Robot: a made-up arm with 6 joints. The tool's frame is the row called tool.
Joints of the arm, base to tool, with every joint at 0 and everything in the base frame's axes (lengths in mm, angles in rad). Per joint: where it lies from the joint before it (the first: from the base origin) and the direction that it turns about. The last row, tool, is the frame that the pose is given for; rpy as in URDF.
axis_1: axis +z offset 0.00 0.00 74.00
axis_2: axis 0.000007 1 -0.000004 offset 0.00 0.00 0.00
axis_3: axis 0.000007 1 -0.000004 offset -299.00 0.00 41.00
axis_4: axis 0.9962 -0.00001 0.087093 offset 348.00 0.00 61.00
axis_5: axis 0.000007 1 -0.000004 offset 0.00 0.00 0.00
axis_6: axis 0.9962 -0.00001 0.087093 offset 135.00 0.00 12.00
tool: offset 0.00 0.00 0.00 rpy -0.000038 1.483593 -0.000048
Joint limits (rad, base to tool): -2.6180..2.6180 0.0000..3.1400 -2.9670..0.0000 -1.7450..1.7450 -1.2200..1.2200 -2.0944..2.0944
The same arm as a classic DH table. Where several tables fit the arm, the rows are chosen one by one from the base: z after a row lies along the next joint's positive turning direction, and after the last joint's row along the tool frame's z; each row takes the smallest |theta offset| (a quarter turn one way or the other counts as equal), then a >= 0, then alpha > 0; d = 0 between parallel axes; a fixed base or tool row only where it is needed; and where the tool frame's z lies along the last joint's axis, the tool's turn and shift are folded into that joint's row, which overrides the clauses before.
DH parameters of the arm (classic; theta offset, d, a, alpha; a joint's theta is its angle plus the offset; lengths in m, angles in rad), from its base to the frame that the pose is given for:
axis_1: 0 0.074 0 -1.5708
axis_2: 0.1363 0 -0.3018 0
axis_3: 1.3473 0 -0.0305 1.5708
axis_4: 0 0.352 0 -1.5708
axis_5: 0 0 -0.0002 1.5708
axis_6: 0 0.1355 0 0
Joint limits (rad, base to tool): -2.618..2.618 0..3.14 -2.967..0 -1.745..1.745 -1.22..1.22 -2.0944..2.0944

